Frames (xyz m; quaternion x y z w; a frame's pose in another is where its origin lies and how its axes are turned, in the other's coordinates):
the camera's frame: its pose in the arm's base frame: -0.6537 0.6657 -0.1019 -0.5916 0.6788 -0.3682 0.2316
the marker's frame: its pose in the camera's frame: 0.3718 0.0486 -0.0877 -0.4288 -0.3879 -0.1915 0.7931
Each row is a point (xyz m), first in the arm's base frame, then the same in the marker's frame.
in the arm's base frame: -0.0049 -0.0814 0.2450
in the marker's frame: 0.5602 -0.5255 -0.5690
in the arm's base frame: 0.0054 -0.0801 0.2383
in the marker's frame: 0.5666 -0.5350 -0.5644
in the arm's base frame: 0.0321 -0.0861 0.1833
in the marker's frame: 0.6069 -0.5541 -0.5222
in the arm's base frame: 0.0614 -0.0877 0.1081
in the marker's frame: 0.6537 -0.5771 -0.4605
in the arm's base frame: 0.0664 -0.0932 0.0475
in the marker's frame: 0.6863 -0.5773 -0.4089
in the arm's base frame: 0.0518 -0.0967 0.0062
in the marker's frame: 0.7004 -0.5618 -0.3702
